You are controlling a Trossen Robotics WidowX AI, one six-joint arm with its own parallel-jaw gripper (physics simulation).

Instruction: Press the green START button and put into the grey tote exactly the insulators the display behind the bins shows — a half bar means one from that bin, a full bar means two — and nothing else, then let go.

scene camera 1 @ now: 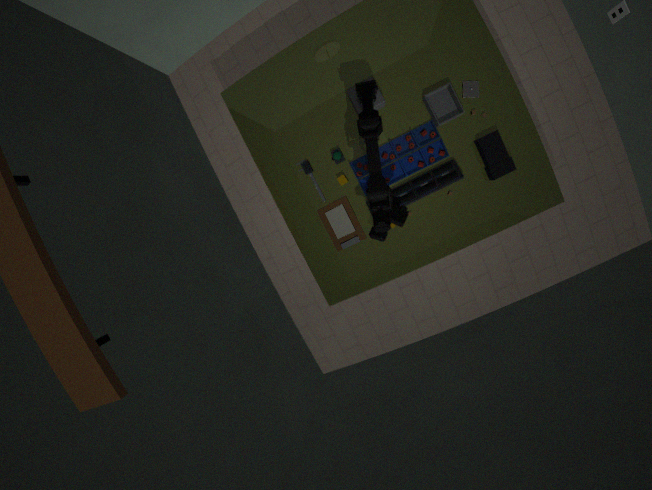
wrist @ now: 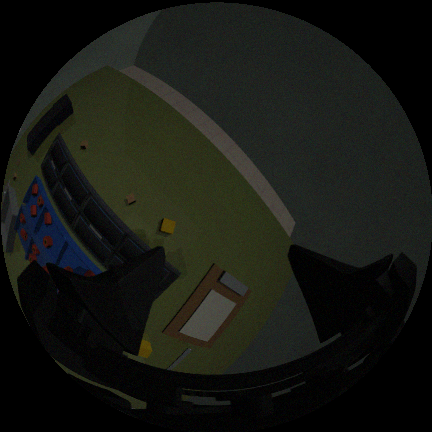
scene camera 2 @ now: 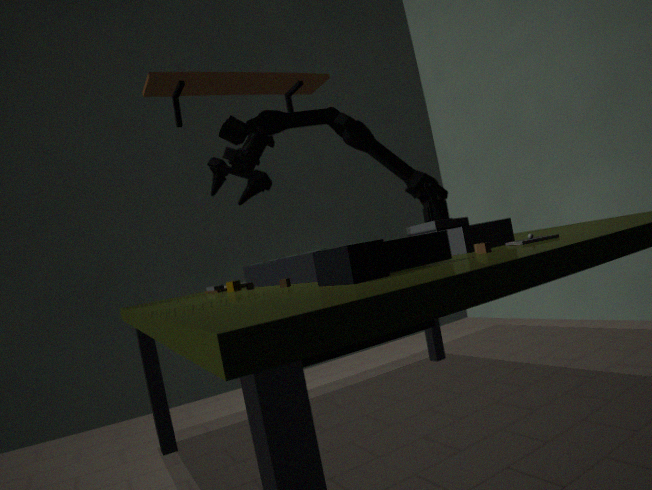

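Observation:
My gripper is open and empty, high above the table beyond the display's end. The green START button is beside the bins, away from the gripper. Orange-red insulators lie in the blue bins; the arm hides part of these in the scene view from above. The grey tote looks empty and stands at the bins' other end. The long dark display has several panes with faint pale marks; its bars are too dark to read.
A wood-edged board with a white sheet lies near the gripper's side. Yellow blocks, small tan cubes, a black box, a grey square plate and a dark-headed tool are around.

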